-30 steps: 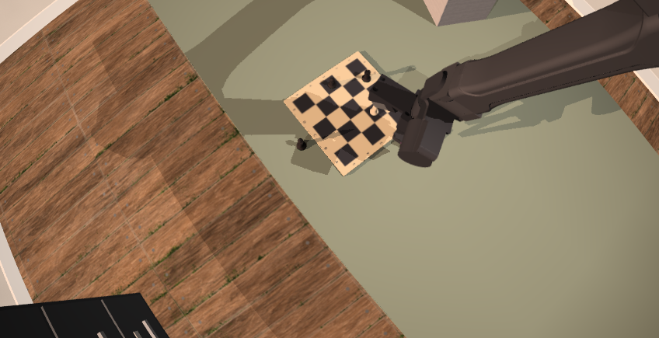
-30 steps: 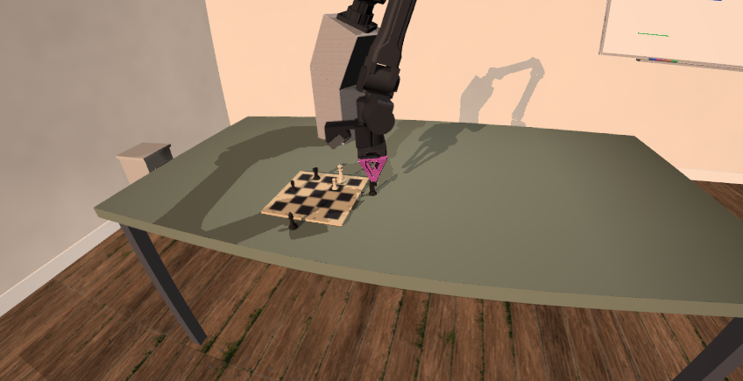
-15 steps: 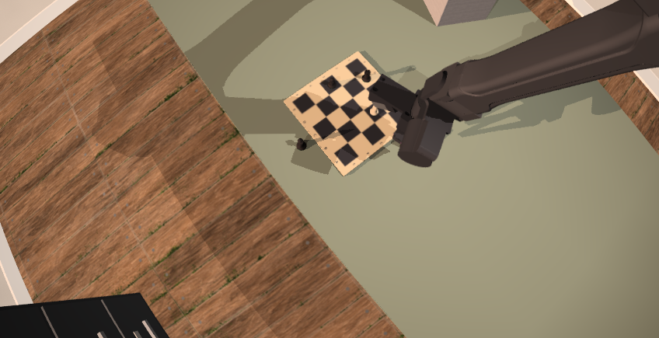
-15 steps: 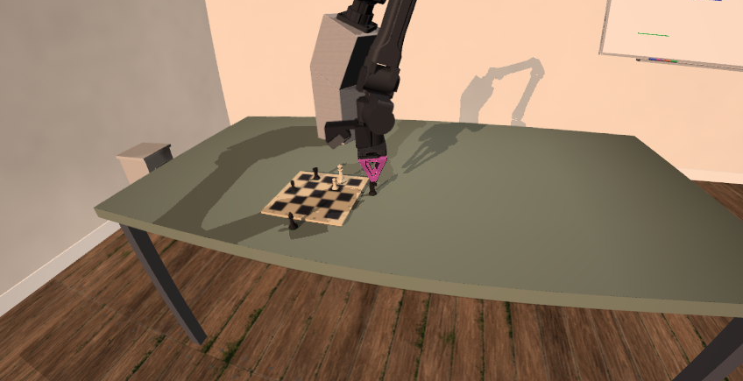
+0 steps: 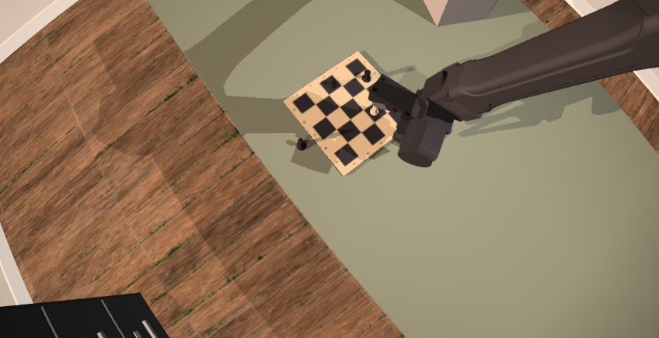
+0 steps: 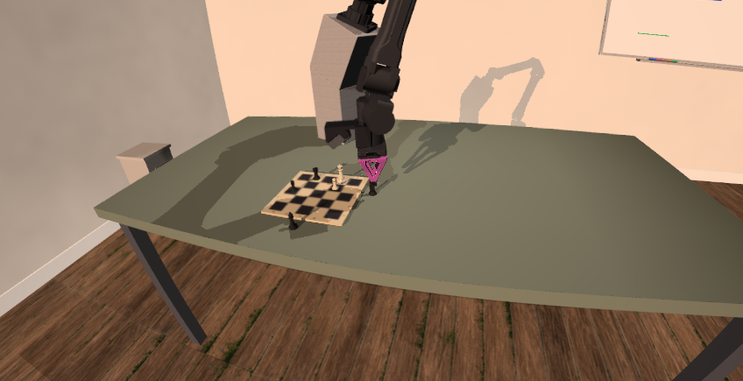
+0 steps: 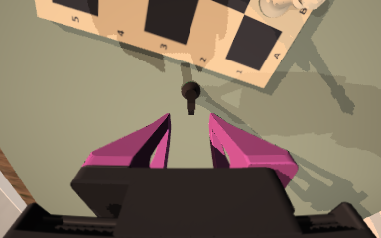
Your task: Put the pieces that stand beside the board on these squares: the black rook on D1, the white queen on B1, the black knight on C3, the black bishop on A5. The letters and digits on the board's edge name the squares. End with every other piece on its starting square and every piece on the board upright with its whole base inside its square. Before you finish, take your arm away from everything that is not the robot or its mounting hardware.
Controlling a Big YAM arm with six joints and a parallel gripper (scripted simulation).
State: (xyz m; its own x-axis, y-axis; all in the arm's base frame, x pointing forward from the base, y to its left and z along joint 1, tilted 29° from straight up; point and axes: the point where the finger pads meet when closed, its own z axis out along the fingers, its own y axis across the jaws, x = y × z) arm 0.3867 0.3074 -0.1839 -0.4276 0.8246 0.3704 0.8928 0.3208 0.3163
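Right now my hand is 14 cm to the left of the chessboard, 6 cm short of it and 5 cm above it. Also, from my hand: small white piece: 11 cm to the right, 4 cm below, 2 cm ahead; then white queen: 11 cm to the right, 2 cm below, 2 cm behind.
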